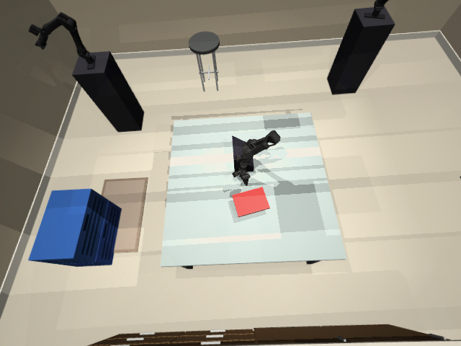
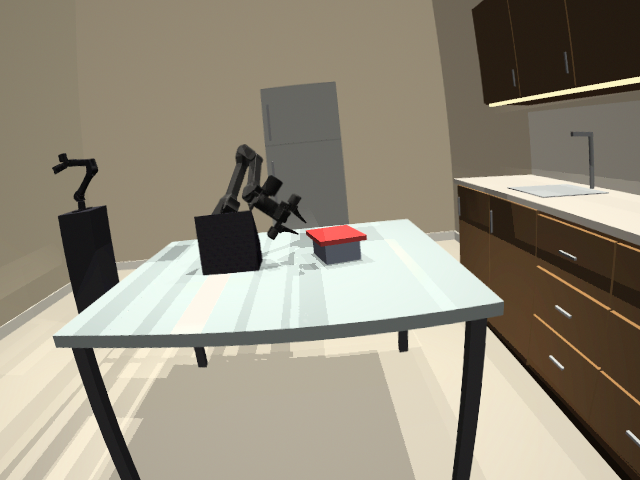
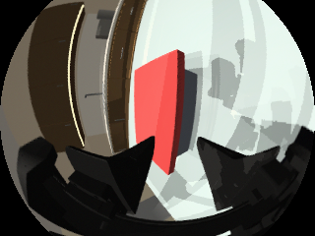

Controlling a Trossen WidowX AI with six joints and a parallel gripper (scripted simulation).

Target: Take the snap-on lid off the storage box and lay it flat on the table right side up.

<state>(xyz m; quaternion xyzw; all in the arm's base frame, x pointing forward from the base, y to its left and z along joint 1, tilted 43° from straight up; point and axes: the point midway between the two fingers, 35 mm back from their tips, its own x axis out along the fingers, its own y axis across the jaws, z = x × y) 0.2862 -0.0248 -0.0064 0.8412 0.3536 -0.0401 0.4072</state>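
The lid lies 120 mm ahead of my gripper tip, 30 mm to the left of it and 40 mm below it. Also, from my gripper tip: grey storage box 120 mm ahead, 30 mm to the left, 80 mm below.
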